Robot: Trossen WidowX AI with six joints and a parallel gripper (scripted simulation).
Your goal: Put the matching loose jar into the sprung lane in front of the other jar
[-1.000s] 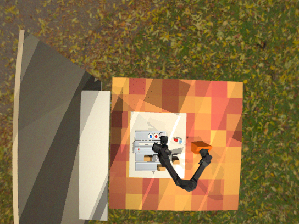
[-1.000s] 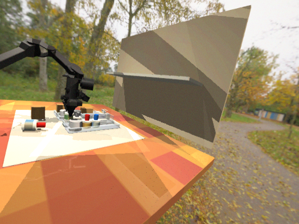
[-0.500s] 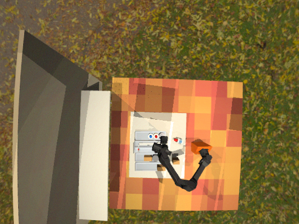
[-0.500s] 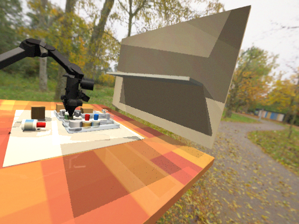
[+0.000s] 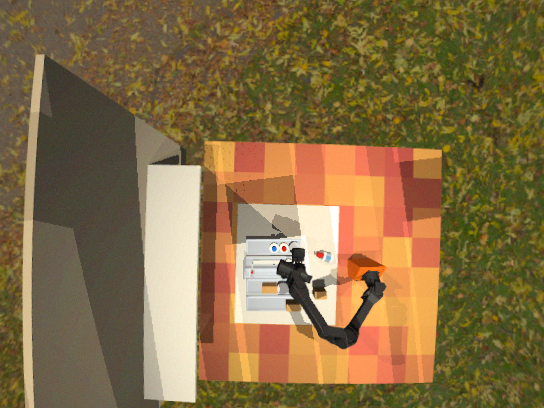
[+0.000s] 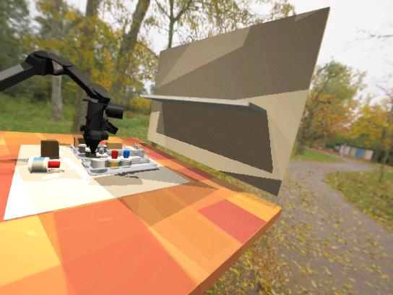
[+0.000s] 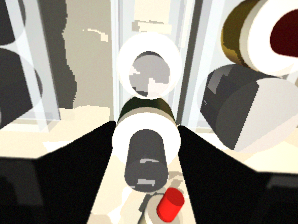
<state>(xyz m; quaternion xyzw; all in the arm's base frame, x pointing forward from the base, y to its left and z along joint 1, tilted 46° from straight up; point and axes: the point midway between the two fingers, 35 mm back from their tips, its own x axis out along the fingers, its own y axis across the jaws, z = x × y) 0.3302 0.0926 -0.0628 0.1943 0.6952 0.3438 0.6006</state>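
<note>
Now: gripper tip 8 cm short of the red-capped jar, 7 cm to the left of it and 1 cm above it. Round my gripper tip: blue-capped jar 13 cm ahead, 6 cm to the right, 1 cm below; then pusher plate 14 cm ahead, 5 cm to the left, 1 cm below; then grey lane rack 14 cm ahead, 5 cm to the left, 4 cm below.
</note>
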